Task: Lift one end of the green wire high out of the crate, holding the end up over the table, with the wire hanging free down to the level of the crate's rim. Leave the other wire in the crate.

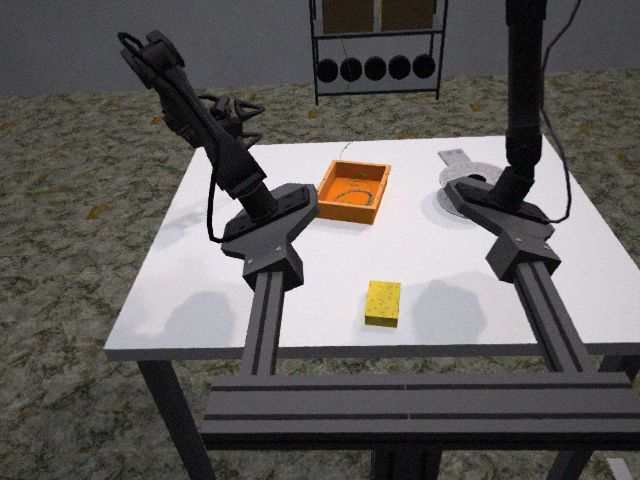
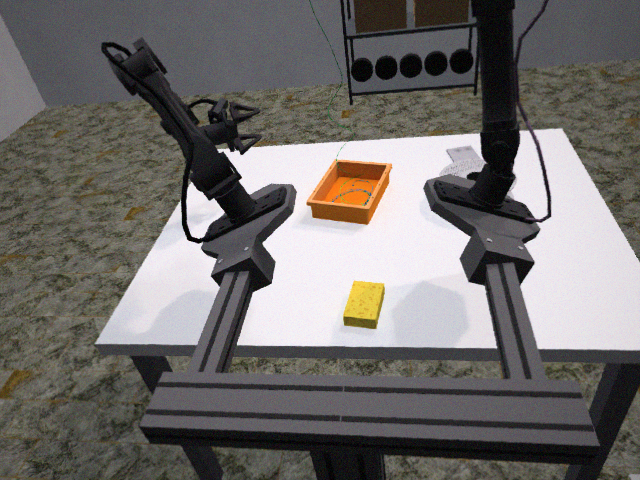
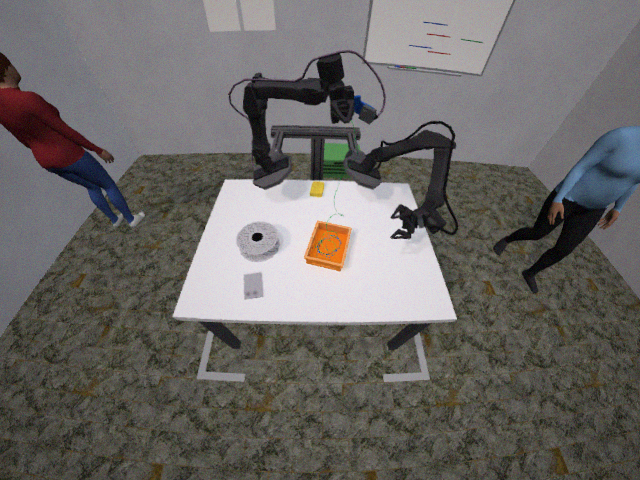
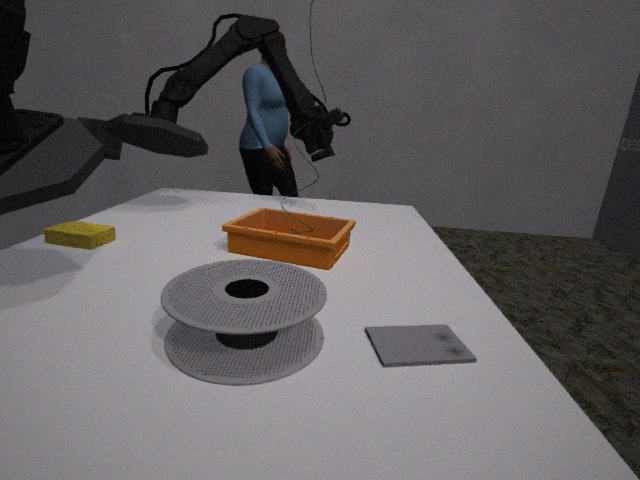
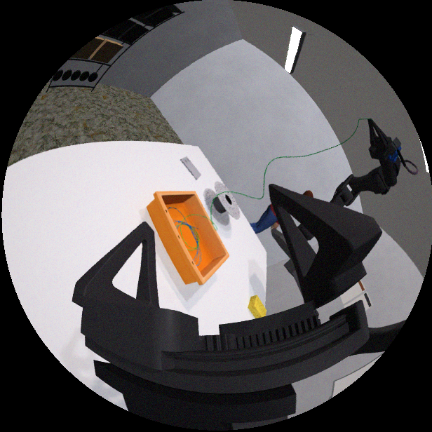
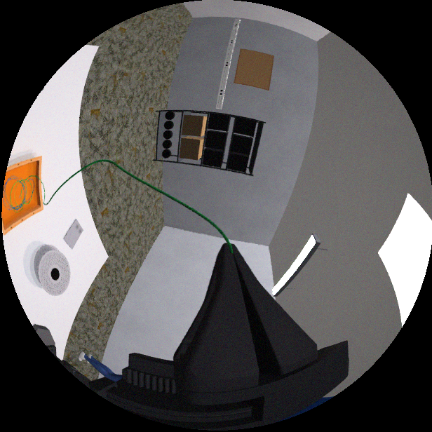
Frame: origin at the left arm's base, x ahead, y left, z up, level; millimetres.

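Where they show: left gripper, between the fingertips: [image 1: 263,121] [image 2: 260,123] [image 3: 391,228] [image 4: 328,137]; right gripper, between the fingertips: [image 3: 347,122]; left arm's base, origin of its link: [image 1: 267,215] [image 2: 246,216] [image 3: 363,170]; right arm's base, origin of its link: [image 1: 501,205] [image 2: 482,203] [image 3: 271,169].
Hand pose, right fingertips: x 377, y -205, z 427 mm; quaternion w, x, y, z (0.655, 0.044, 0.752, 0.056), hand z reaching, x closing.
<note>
Each offset is from my right fingertips to the top centre of the thing. "pt": to the spot under its first point. Level surfaces: height alone.
My right gripper [image 3: 343,119] [image 5: 369,118] [image 6: 225,248] is shut on the end of the green wire [image 1: 336,111] [image 2: 329,111] [image 4: 311,46] [image 5: 300,156] [image 6: 165,192], high above the crate's level. The wire drops in loose bends to the rim of the orange crate {dy -10, dx -31, dz -579 mm} [image 1: 348,214] [image 2: 338,211] [image 3: 323,264] [image 4: 279,253] [image 5: 175,255], and its lower part lies coiled inside. The blue wire {pt dy -14, dx +2, dz -632 mm} [image 2: 353,190] lies in the crate among the green coils. My left gripper [image 1: 262,122] [image 2: 258,124] [image 3: 393,223] [image 5: 204,209] is open and empty, beside the crate and above table height.
A grey spool {dy -348, dx -76, dz -572 mm} [image 3: 258,242] [image 4: 242,315] and a flat grey plate {dy -362, dx +146, dz -632 mm} [image 3: 253,285] [image 4: 418,345] lie on the white table {dz -638 mm} [image 3: 361,294]. A yellow sponge {dy -30, dx -468, dz -608 mm} [image 1: 382,303] [image 2: 364,303] [image 3: 316,189] lies near the arm mounts. A person in blue [image 3: 594,175] stands beyond the left arm.
</note>
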